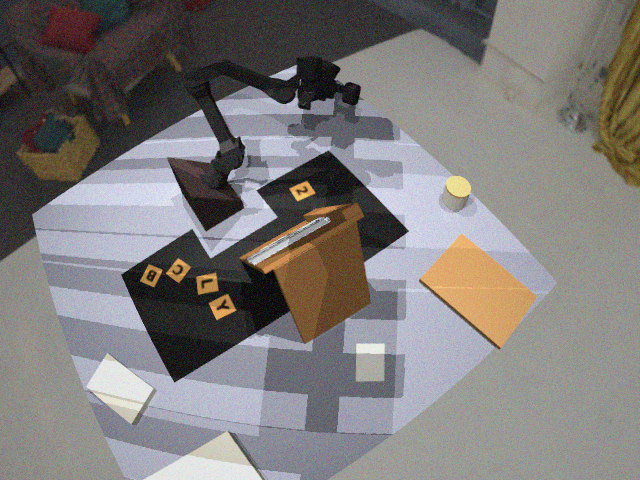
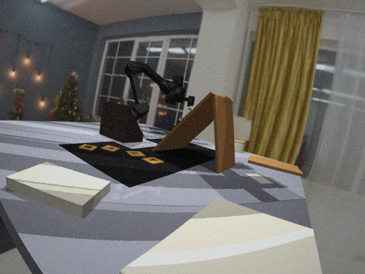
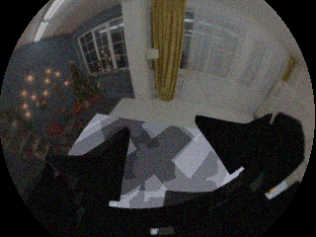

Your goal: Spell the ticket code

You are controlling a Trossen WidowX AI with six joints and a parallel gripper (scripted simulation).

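The tile is 18 cm ahead of my gripper tip, 66 cm to the right of it and 22 cm below it. Also, from my gripper tip: small lidded jar (43 cm ahead, 7 cm to the left, 19 cm below); flat orange slab (68 cm ahead, 11 cm to the right, 21 cm below); white card (62 cm ahead, 47 cm to the right, 22 cm below).
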